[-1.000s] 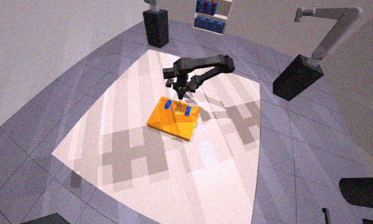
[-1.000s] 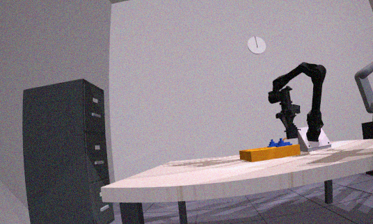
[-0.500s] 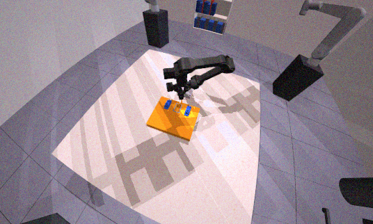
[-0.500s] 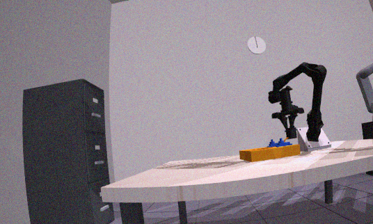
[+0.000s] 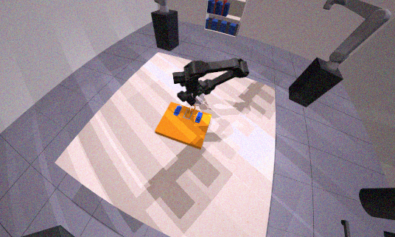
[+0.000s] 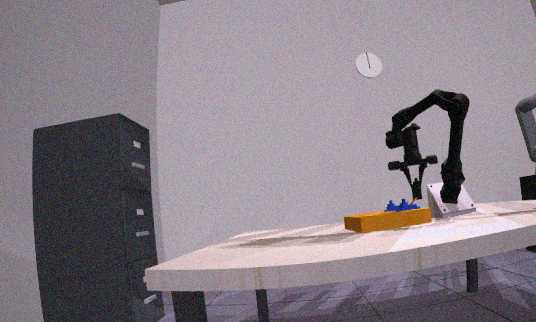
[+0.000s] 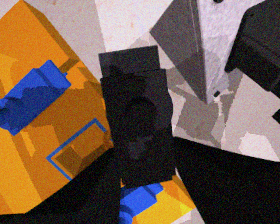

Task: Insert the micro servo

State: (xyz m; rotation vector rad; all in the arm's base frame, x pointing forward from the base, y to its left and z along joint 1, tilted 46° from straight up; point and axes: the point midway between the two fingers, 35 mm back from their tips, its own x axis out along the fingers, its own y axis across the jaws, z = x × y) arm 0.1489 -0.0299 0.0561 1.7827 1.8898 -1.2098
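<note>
Now: gripper tip 17 cm short of the orange deck, 3 cm to the right of it and 10 cm above it.
</note>
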